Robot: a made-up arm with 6 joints.
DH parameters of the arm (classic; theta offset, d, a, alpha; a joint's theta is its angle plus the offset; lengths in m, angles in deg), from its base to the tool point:
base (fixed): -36.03 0 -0.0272 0
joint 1: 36.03 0.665 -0.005 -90
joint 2: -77.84 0 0.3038 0
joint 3: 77.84 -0.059 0.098 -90
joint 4: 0 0.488 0.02 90
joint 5: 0 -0.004 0.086 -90
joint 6: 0 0.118 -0.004 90
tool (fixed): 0 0.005 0 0
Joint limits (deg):
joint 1: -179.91..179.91
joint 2: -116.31..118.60
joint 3: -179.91..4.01
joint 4: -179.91..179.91
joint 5: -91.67..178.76
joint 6: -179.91..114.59
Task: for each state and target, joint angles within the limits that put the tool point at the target. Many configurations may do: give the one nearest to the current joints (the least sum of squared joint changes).
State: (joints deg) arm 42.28 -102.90 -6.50 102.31 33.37 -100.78
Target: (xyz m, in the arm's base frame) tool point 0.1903 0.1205 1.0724
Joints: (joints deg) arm 45.90 -92.72 -23.77 101.36 33.58 -100.87
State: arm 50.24 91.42 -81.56 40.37 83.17 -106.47
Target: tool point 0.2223 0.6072 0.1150
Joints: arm 70.01 85.85 -115.09 43.70 66.48 -107.12
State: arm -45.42 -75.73 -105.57 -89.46 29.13 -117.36
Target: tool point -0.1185 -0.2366 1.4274
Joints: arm -92.54 -39.26 -91.94 -87.45 53.72 -117.01
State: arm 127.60 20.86 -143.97 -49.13 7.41 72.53
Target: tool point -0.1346 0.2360 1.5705
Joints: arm 114.46 5.13 -155.44 -45.86 5.96 72.37
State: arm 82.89 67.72 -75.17 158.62 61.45 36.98
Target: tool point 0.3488 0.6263 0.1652
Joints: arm 62.68 80.91 -109.34 161.23 59.13 38.06
